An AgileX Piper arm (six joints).
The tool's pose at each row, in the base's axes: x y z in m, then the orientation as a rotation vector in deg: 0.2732 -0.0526 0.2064 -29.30 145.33 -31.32; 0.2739 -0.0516 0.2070 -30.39 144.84 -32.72; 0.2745 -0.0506 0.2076 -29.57 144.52 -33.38; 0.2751 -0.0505 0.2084 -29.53 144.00 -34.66; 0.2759 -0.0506 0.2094 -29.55 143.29 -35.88; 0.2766 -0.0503 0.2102 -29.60 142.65 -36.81; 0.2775 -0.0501 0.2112 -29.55 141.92 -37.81; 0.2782 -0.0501 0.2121 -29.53 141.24 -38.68; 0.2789 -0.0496 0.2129 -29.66 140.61 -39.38; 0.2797 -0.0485 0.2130 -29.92 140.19 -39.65; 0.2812 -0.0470 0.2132 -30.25 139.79 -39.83; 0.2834 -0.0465 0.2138 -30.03 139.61 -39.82
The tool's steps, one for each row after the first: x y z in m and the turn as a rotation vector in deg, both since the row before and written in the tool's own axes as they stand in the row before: -0.0012 0.0004 -0.0004 0.82 -0.02 -1.07; -0.0012 0.0004 -0.0004 0.70 -0.09 0.45; -0.0008 -0.0005 -0.0003 0.99 -0.08 -0.24; -0.0010 -0.0008 -0.0003 1.00 -0.27 -0.26; -0.0010 -0.0003 -0.0003 0.79 -0.29 -0.22; -0.0012 -0.0006 -0.0003 0.89 -0.34 -0.17; -0.0009 -0.0006 -0.0003 0.78 -0.33 -0.16; -0.0011 -0.0002 -0.0004 0.63 -0.34 -0.23; -0.0012 0.0006 0.0000 0.25 -0.30 -0.23; -0.0020 0.0008 0.0002 0.17 -0.31 -0.26; -0.0022 -0.0004 0.0007 0.11 -0.16 0.17
